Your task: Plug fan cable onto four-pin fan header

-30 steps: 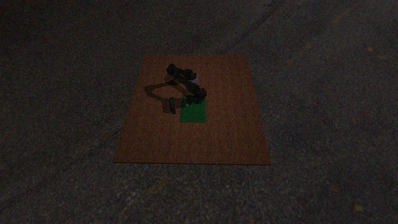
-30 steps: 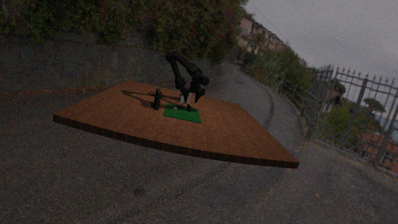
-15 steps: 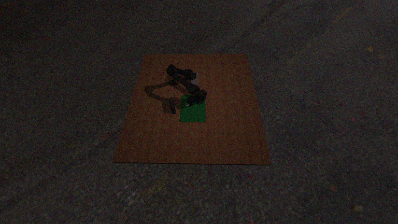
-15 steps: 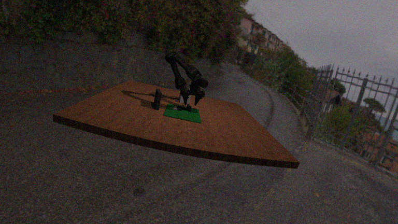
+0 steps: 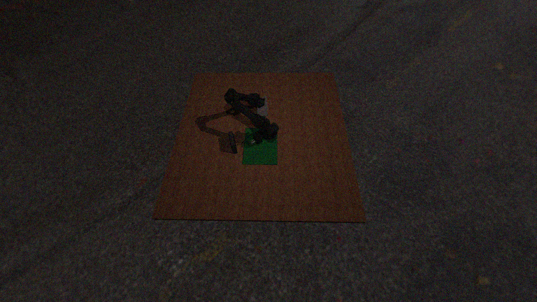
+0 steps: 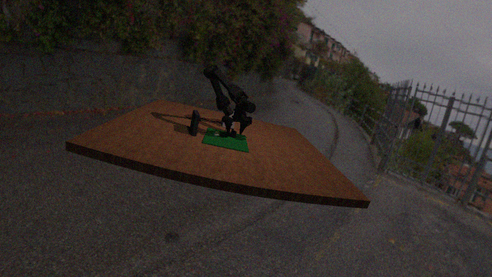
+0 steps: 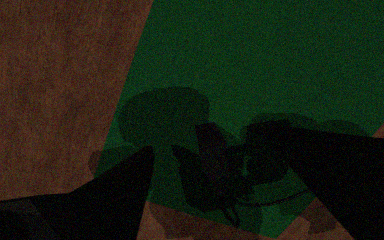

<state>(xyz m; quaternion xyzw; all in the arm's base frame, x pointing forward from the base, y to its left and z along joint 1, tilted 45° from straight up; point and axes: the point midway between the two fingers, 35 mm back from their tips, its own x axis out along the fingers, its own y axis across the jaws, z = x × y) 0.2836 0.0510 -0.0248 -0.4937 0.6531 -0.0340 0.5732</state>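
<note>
My gripper tip is 1 cm past the fan plug and 1 cm to the left of it. From my gripper tip the other things lie so: green board: 5 cm ahead, 4 cm to the right, 4 cm below; then four-pin header: 3 cm ahead, 10 cm to the right, 2 cm below; then fan: 6 cm ahead, 22 cm to the right, 3 cm above.
</note>
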